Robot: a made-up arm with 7 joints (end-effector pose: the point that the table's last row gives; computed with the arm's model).
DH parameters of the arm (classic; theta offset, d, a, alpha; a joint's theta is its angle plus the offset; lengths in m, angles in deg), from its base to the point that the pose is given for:
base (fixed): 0 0 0 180
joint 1: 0 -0.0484 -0.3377 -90
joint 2: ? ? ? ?
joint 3: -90 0.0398 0.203 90
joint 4: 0 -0.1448 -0.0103 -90
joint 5: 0 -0.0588 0.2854 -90
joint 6: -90 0.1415 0.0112 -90
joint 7: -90 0.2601 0.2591 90
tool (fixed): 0 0.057 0 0
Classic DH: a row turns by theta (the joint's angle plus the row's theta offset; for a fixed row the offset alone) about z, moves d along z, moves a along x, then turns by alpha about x.
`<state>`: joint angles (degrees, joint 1 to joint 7).
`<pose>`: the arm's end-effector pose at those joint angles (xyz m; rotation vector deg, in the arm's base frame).
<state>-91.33 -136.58 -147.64 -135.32 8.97 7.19 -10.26</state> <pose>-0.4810 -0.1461 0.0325 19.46 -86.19 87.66</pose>
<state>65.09 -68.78 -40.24 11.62 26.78 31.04 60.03</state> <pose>0.6565 0.6234 -0.3650 89.89 89.84 -20.31</pose>
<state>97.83 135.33 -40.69 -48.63 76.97 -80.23 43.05</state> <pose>0.3761 0.3087 0.6771 -32.04 -24.75 -141.71</pose>
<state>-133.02 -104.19 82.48 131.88 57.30 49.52 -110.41</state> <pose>0.9026 -0.4005 -0.5183 9.24 23.54 -106.84</pose>
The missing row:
joint 2: 0 0.0516 0.2454 90
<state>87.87 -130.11 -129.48 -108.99 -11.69 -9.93 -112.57</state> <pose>0.0678 0.2666 -0.5039 -101.65 -40.02 82.92</pose>
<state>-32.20 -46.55 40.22 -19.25 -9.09 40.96 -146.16</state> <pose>0.0745 0.4370 -0.0861 -7.99 -107.93 -42.90</pose>
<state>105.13 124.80 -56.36 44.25 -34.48 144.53 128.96</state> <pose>0.3933 0.2052 -0.2295 25.01 109.20 -37.31</pose>
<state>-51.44 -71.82 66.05 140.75 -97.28 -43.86 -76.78</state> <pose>-0.6324 0.0140 -0.1983 -6.97 150.43 75.01</pose>
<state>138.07 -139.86 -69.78 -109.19 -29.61 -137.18 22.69</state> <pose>0.5824 -0.0886 -0.2543 123.17 -2.70 -43.99</pose>
